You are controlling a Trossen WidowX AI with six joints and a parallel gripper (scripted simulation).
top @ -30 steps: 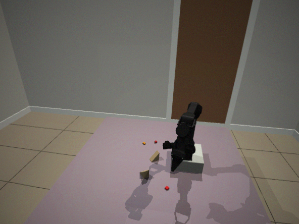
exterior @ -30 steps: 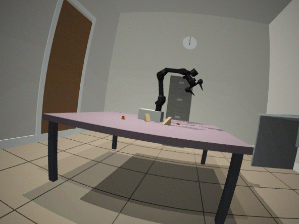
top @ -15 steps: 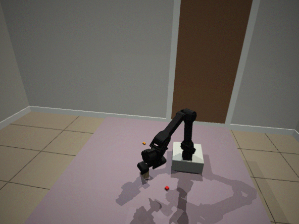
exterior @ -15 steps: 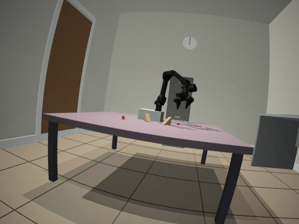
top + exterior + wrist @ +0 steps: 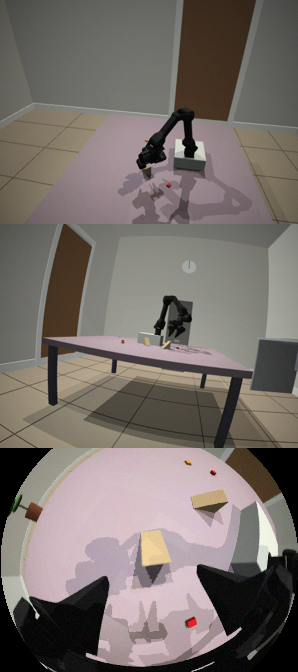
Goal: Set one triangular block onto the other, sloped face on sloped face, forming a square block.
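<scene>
Now: the triangular block 10 mm ahead of my gripper tip, 30 mm to the right of it and 80 mm below it. Also, from my gripper tip: orange cube 70 mm ahead, 390 mm to the right, 90 mm below.
</scene>
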